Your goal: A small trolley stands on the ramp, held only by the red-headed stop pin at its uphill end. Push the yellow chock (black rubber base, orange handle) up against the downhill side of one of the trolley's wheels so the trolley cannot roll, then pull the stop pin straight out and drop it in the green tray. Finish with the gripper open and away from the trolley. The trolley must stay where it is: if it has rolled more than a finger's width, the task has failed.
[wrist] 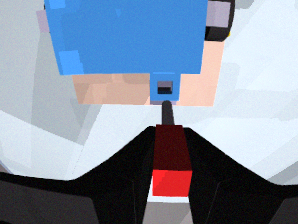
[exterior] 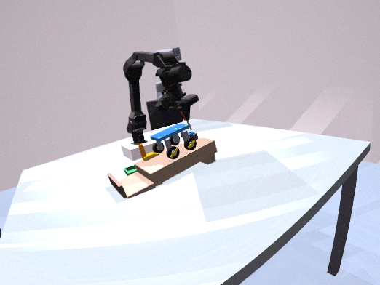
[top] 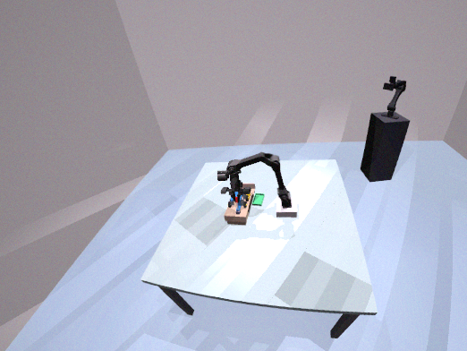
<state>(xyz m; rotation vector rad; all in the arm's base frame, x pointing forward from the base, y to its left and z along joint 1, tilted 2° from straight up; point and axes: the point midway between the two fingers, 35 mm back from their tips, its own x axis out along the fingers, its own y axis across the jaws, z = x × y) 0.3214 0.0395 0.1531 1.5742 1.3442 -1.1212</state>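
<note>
Right now my gripper tip is 180 mm to the left of the green tray, 180 mm above it and 130 mm past it. The rest, counted from my gripper tip: blue-topped trolley: 90 mm to the right, 60 mm below, 10 mm ahead; then red-headed stop pin: right at my gripper tip; then wooden ramp: 120 mm below, 90 mm to the right, 10 mm ahead.
</note>
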